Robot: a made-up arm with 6 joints. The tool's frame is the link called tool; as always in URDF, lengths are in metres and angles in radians.
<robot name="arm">
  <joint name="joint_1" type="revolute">
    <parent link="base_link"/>
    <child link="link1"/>
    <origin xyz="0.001 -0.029 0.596"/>
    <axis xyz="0 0 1"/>
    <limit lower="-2.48" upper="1.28" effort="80" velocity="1.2"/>
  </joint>
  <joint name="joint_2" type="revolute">
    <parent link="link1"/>
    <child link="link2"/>
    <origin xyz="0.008 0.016 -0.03"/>
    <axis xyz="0.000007 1 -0.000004"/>
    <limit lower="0.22" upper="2.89" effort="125" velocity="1"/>
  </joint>
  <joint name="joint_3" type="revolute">
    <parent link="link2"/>
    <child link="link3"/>
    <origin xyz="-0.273 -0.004 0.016"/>
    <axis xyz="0.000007 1 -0.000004"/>
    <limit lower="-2.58" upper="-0.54" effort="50" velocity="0.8"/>
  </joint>
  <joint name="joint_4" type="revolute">
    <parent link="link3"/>
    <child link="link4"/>
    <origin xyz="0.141 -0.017 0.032"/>
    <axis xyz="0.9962 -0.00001 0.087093"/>
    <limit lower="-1.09" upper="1.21" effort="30" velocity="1.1"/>
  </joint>
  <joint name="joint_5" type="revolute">
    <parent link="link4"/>
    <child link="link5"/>
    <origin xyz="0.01 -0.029 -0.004"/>
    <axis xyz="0.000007 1 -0.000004"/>
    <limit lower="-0.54" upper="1.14" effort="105" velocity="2.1"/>
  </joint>
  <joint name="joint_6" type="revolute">
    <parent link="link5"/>
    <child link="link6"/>
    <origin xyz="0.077 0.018 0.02"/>
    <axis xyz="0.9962 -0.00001 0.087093"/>
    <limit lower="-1.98" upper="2.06" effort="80" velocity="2.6"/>
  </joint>
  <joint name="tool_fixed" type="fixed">
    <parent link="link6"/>
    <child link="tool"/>
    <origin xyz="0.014 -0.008 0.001" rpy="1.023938 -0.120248 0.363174"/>
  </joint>
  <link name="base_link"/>
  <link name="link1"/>
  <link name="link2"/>
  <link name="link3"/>
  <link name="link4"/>
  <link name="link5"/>
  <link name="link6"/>
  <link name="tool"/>
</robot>
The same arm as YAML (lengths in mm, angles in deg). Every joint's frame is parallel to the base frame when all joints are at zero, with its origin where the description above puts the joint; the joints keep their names.
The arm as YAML. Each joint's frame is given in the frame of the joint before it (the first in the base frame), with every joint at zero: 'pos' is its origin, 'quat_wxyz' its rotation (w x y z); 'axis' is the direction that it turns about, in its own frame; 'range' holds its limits. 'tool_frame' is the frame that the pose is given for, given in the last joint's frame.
length_unit: mm
angle_unit: deg
joints:
  - joint: joint_1
    pos: [1.0, -29.0, 596.0]
    quat_wxyz: [1.0, 0.0, 0.0, 0.0]
    axis: [0.0, 0.0, 1.0]
    range: [-142.09, 73.34]
  - joint: joint_2
    pos: [8.0, 16.0, -30.0]
    quat_wxyz: [1.0, 0.0, 0.0, 0.0]
    axis: [0.0, 1.0, 0.0]
    range: [12.61, 165.58]
  - joint: joint_3
    pos: [-273.0, -4.0, 16.0]
    quat_wxyz: [1.0, 0.0, 0.0, 0.0]
    axis: [0.0, 1.0, 0.0]
    range: [-147.82, -30.94]
  - joint: joint_4
    pos: [141.0, -17.0, 32.0]
    quat_wxyz: [1.0, 0.0, 0.0, 0.0]
    axis: [0.9962, 0.0, 0.0871]
    range: [-62.45, 69.33]
  - joint: joint_5
    pos: [10.0, -29.0, -4.0]
    quat_wxyz: [1.0, 0.0, 0.0, 0.0]
    axis: [0.0, 1.0, 0.0]
    range: [-30.94, 65.32]
  - joint: joint_6
    pos: [77.0, 18.0, 20.0]
    quat_wxyz: [1.0, 0.0, 0.0, 0.0]
    axis: [0.9962, 0.0, 0.0871]
    range: [-113.45, 118.03]
tool_frame:
  pos: [14.0, -8.0, 1.0]
  quat_wxyz: [0.850583, 0.490429, 0.036788, 0.186104]

